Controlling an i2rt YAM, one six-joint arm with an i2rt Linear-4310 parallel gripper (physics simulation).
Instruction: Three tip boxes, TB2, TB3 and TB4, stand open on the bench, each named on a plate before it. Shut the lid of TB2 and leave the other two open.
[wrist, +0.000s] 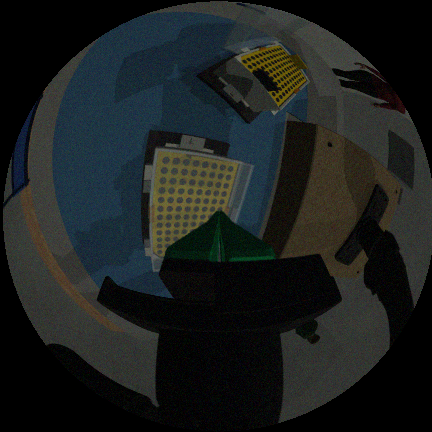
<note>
In view: my gripper (218, 216), a tip box (278, 72) and a clear lid (186, 187).
</note>
